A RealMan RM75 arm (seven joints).
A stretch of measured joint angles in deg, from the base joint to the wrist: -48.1 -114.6 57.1 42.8 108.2 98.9 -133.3; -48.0 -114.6 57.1 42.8 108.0 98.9 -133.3; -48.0 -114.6 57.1 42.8 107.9 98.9 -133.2; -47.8 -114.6 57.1 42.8 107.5 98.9 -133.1; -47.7 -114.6 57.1 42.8 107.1 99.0 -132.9; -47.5 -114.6 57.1 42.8 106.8 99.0 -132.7; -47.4 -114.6 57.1 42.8 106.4 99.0 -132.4; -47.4 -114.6 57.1 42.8 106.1 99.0 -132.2; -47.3 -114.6 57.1 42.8 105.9 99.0 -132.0; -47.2 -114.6 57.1 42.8 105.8 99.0 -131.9; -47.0 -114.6 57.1 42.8 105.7 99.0 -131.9; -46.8 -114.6 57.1 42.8 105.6 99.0 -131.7; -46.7 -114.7 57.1 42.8 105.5 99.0 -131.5; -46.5 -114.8 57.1 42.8 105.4 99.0 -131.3; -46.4 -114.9 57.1 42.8 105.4 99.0 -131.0; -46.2 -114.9 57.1 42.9 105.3 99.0 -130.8; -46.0 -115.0 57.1 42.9 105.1 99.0 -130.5; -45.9 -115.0 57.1 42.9 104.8 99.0 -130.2; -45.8 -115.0 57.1 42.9 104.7 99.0 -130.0; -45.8 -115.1 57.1 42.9 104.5 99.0 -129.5; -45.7 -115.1 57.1 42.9 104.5 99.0 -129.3
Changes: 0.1 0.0 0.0 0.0 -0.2 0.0 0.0; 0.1 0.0 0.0 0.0 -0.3 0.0 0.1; 0.3 0.0 0.0 0.0 -0.7 0.0 0.2; 0.4 0.0 0.0 0.0 -1.1 0.1 0.4; 0.6 0.0 0.0 0.0 -1.4 0.1 0.6; 0.7 0.0 0.0 0.0 -1.8 0.1 0.9; 0.7 0.0 0.0 0.0 -2.1 0.1 1.1; 0.8 0.0 0.0 0.0 -2.3 0.1 1.3; 0.9 0.0 0.0 0.0 -2.4 0.1 1.4; 1.1 0.0 0.0 0.0 -2.5 0.1 1.4; 1.3 0.0 0.0 0.0 -2.6 0.1 1.6; 1.4 -0.1 0.0 0.0 -2.7 0.1 1.8; 1.6 -0.2 0.0 0.0 -2.8 0.1 2.0; 1.7 -0.3 0.0 0.0 -2.8 0.1 2.3; 1.9 -0.3 0.0 0.1 -2.9 0.1 2.5; 2.1 -0.4 0.0 0.1 -3.1 0.1 2.8; 2.2 -0.4 0.0 0.1 -3.4 0.1 3.1; 2.3 -0.4 0.0 0.1 -3.5 0.1 3.3; 2.3 -0.5 0.0 0.1 -3.7 0.1 3.8; 2.4 -0.5 0.0 0.1 -3.7 0.1 4.0
